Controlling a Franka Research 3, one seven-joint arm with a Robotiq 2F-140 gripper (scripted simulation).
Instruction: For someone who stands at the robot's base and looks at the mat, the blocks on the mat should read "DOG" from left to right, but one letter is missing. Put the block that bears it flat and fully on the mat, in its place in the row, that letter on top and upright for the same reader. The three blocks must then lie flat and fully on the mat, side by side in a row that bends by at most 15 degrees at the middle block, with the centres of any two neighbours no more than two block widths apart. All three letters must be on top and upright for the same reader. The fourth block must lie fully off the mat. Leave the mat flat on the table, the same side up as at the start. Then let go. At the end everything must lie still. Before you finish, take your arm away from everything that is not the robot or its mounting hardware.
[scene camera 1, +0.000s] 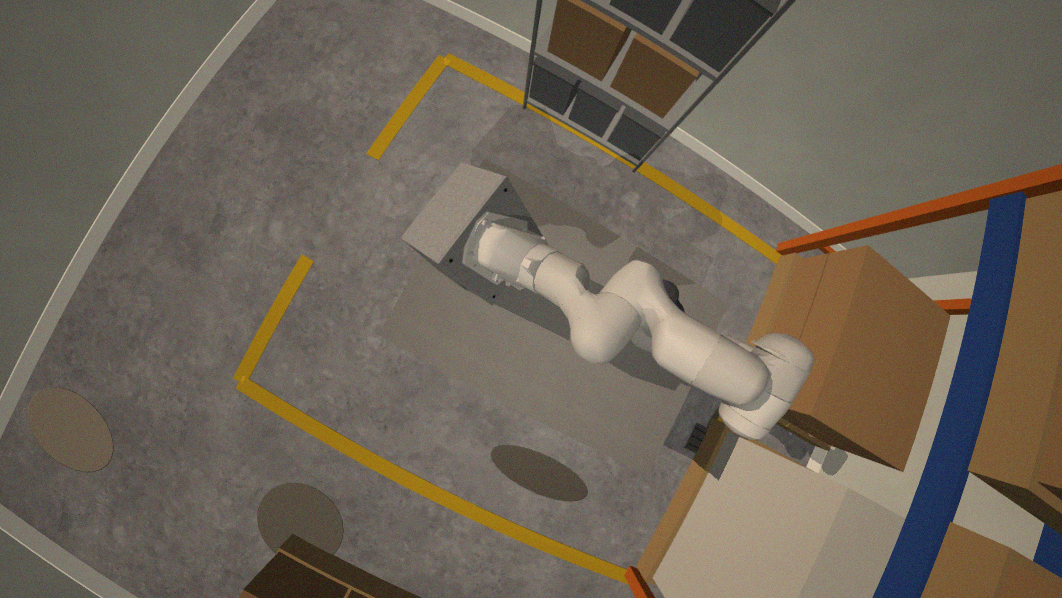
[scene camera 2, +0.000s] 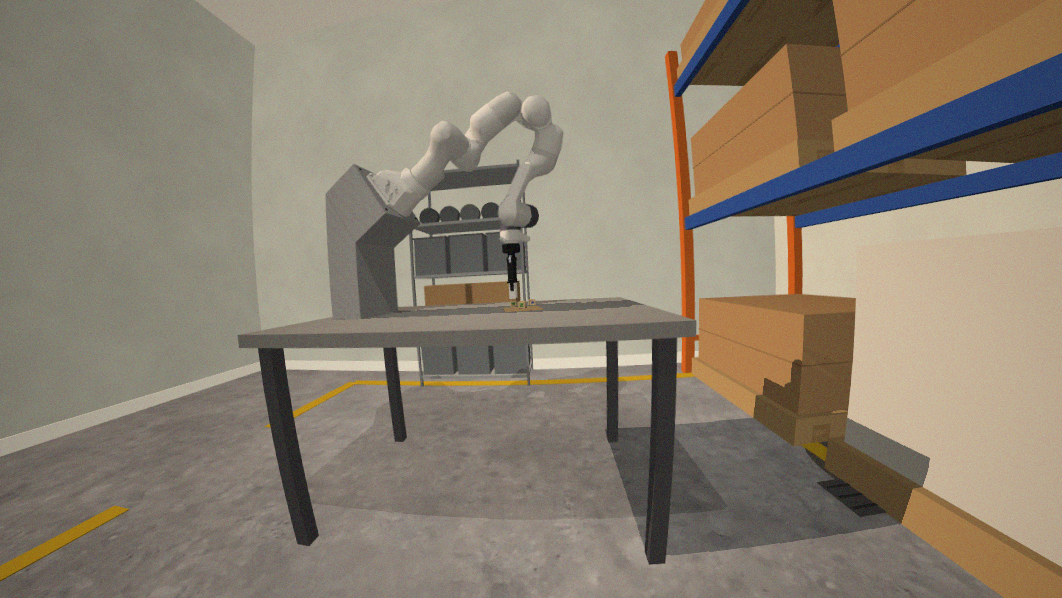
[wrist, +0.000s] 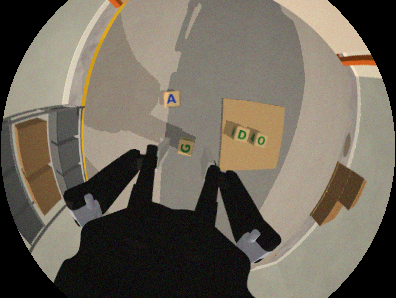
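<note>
A tan mat (wrist: 268, 119) is here where I can see it. And I can see my gripper (wrist: 185, 150) too.
</note>
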